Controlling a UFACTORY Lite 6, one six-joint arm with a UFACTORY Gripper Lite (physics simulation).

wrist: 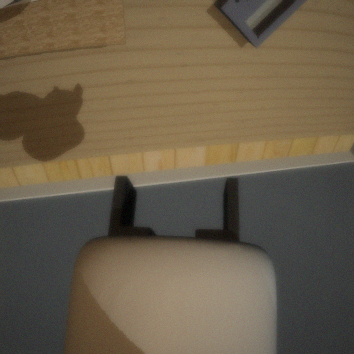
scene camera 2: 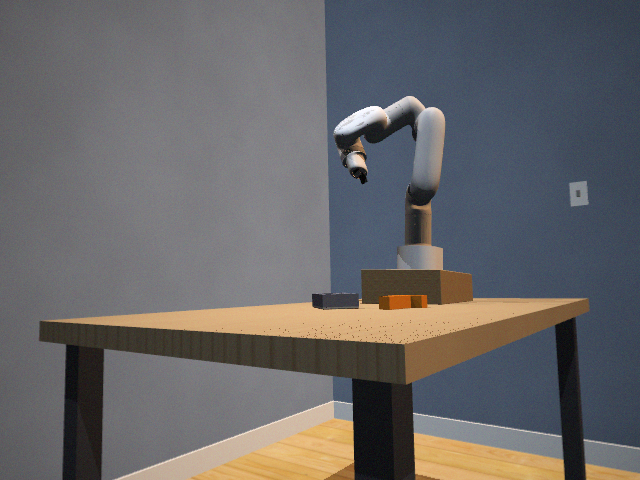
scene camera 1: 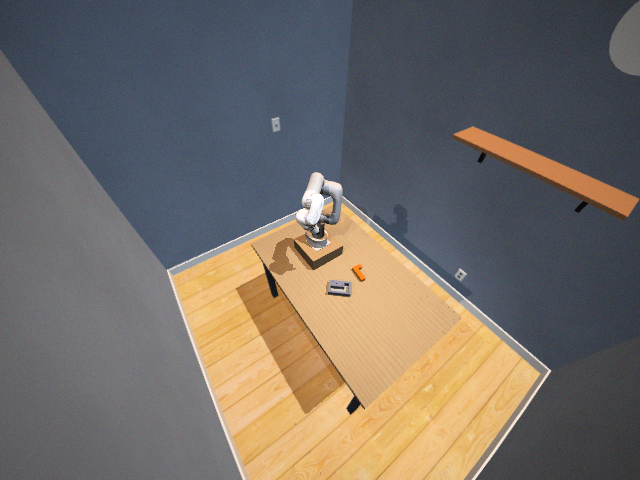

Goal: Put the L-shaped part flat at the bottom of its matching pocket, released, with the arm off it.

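Pixels of known places: end effector, tool point: (wrist: 175,208) (scene camera 2: 360,177) (scene camera 1: 316,231); arm's base, origin of the base link: (scene camera 2: 417,271) (scene camera 1: 318,242).
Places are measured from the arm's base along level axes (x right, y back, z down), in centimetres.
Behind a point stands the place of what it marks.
Observation:
The orange L-shaped part (scene camera 1: 359,274) {x -7.5, y -34.4, z 6.3 cm} (scene camera 2: 395,302) {x -9.1, y -36.4, z 7.7 cm} lies flat on the table, apart from the grey-purple block with the pocket. That block (scene camera 1: 330,293) {x 16.1, y -33.1, z 7.3 cm} (scene camera 2: 340,301) {x 4.3, y -38.8, z 7.5 cm} (wrist: 239,21) {x 13.0, y -28.7, z 5.7 cm} stands on the table; part of it shows at the top of the wrist view, and its pocket opens upward. The L-shaped part does not show in the wrist view. My gripper (scene camera 2: 363,180) (wrist: 176,182) {x 11.7, y -13.0, z -28.7 cm} is open and empty, high above the table. In scene camera 1 the arm hides the fingers.
The robot base stands on a wooden block (scene camera 1: 326,257) {x 2.5, y -12.2, z 2.8 cm} (scene camera 2: 400,285) {x 0.2, y -12.4, z 4.0 cm} (wrist: 75,30) {x 10.8, y -6.0, z -0.7 cm} at one end of the table (scene camera 1: 382,330) {x 7.2, y -69.1, z 9.3 cm} (scene camera 2: 258,330) {x -12.9, y -88.7, z 9.3 cm} (wrist: 200,100) {x 27.9, y -23.7, z 9.3 cm}. Walls stand close behind the table's base end. A wooden shelf (scene camera 1: 547,170) is on the wall.

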